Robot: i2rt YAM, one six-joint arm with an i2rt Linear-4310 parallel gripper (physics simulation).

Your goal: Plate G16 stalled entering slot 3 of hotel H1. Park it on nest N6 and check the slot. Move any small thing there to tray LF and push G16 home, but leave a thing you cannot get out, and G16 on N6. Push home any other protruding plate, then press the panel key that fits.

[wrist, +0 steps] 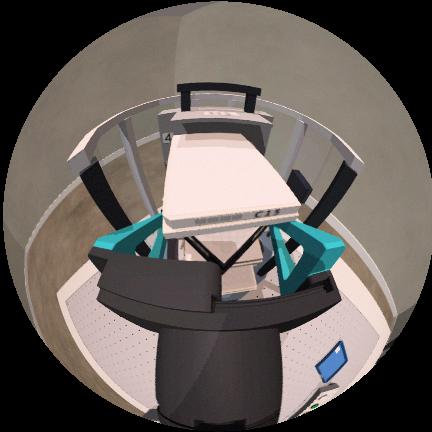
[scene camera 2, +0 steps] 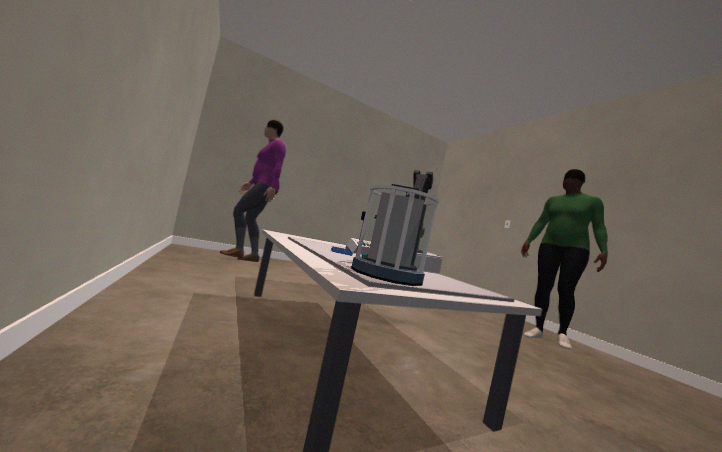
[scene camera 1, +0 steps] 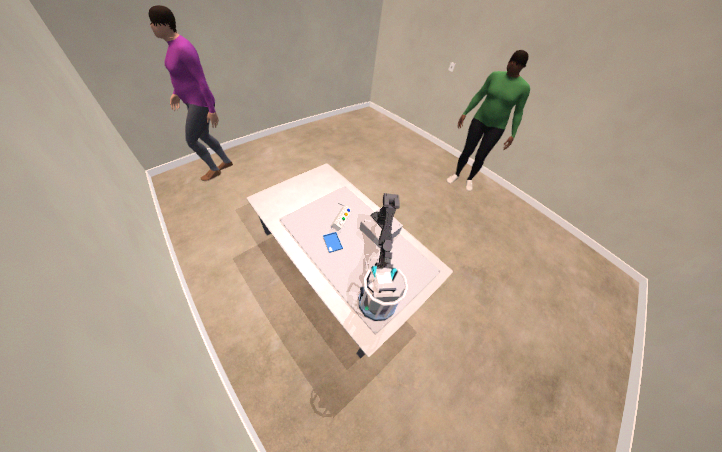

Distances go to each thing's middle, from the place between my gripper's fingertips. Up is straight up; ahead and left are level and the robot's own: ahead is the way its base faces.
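Round plate rack [scene camera 2: 397,225]: 50 mm left of my hand, 30 mm ahead, 40 mm below.
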